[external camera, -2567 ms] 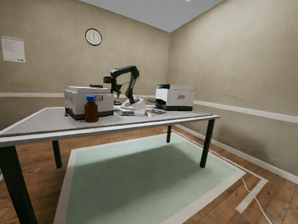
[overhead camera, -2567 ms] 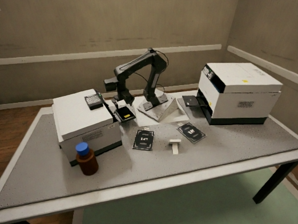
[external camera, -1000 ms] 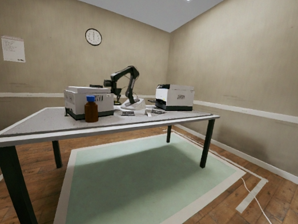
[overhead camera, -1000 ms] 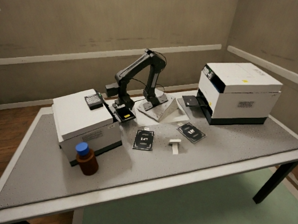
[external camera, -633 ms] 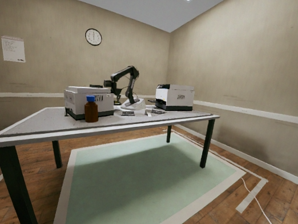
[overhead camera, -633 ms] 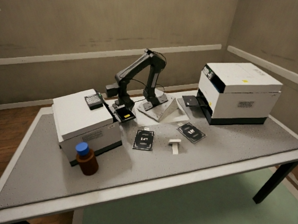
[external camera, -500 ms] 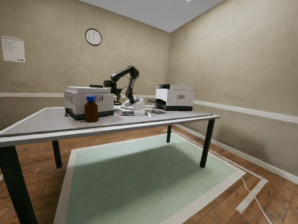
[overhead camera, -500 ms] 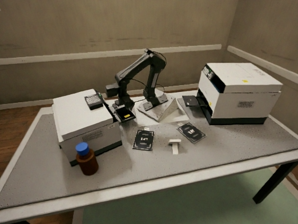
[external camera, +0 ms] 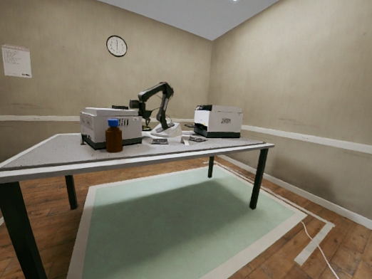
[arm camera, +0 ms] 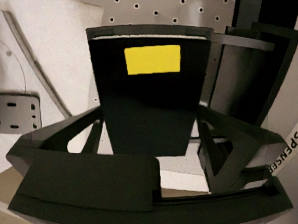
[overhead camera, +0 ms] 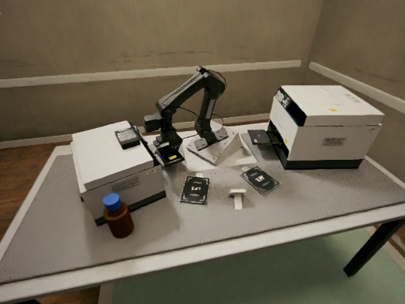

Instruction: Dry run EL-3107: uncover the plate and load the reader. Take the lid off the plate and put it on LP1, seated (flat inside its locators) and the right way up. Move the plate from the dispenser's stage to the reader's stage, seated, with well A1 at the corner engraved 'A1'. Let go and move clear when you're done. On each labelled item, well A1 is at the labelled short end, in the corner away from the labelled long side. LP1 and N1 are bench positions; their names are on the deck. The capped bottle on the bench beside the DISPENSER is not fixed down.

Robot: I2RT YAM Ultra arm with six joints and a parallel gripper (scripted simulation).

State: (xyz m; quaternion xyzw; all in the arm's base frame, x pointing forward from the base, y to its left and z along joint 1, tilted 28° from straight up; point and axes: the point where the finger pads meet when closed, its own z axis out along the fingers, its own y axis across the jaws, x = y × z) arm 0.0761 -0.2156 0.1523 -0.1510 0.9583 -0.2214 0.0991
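Right now my hand is right at the lid. The rest, counted from my hand: clear well plate: 10 mm below; brown capped bottle: 320 mm ahead, 250 mm to the right, 20 mm above; LP1 pad: 210 mm ahead, 80 mm to the left, 90 mm below.
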